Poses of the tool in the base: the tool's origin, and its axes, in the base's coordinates. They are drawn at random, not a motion.
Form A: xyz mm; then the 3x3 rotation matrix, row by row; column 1 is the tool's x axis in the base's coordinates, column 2 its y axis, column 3 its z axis. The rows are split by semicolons.
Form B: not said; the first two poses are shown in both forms.
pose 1, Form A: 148.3, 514.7, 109.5; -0.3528, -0.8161, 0.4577; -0.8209, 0.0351, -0.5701; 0.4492, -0.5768, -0.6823
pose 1, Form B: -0.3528, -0.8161, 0.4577, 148.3; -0.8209, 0.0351, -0.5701, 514.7; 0.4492, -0.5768, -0.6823, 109.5; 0, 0, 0, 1
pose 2, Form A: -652.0, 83.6, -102.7; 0.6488, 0.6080, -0.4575; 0.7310, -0.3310, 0.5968; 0.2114, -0.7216, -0.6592
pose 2, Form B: 0.6488, 0.6080, -0.4575, -652.0; 0.7310, -0.3310, 0.5968, 83.6; 0.2114, -0.7216, -0.6592, -102.7; 0, 0, 0, 1
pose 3, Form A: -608.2, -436.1, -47.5; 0.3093, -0.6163, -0.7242; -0.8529, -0.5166, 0.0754; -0.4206, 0.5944, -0.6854
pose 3, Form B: 0.3093, -0.6163, -0.7242, -608.2; -0.8529, -0.5166, 0.0754, -436.1; -0.4206, 0.5944, -0.6854, -47.5; 0, 0, 0, 1
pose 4, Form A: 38.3, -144.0, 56.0; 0.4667, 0.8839, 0.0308; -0.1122, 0.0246, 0.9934; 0.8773, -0.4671, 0.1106
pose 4, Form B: 0.4667, 0.8839, 0.0308, 38.3; -0.1122, 0.0246, 0.9934, -144.0; 0.8773, -0.4671, 0.1106, 56.0; 0, 0, 0, 1
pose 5, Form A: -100.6, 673.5, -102.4; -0.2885, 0.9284, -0.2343; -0.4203, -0.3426, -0.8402; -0.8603, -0.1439, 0.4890
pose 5, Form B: -0.2885, 0.9284, -0.2343, -100.6; -0.4203, -0.3426, -0.8402, 673.5; -0.8603, -0.1439, 0.4890, -102.4; 0, 0, 0, 1
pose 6, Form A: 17.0, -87.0, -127.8; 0.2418, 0.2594, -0.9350; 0.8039, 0.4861, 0.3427; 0.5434, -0.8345, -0.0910
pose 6, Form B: 0.2418, 0.2594, -0.9350, 17.0; 0.8039, 0.4861, 0.3427, -87.0; 0.5434, -0.8345, -0.0910, -127.8; 0, 0, 0, 1
